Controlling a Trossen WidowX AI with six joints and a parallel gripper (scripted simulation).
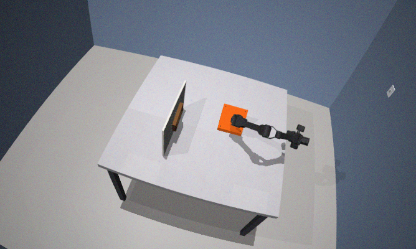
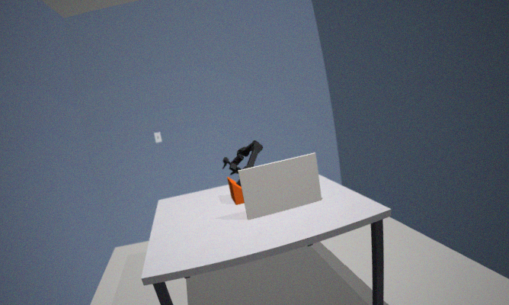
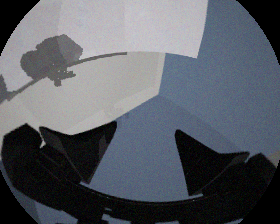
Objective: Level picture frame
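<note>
Right now my gripper tip is 91 cm short of the brown wooden picture frame, 30 cm to the right of it and 6 cm below it. From my gripper tip the other things lie so: white wall panel 92 cm ahead, 31 cm to the left, 6 cm above.
</note>
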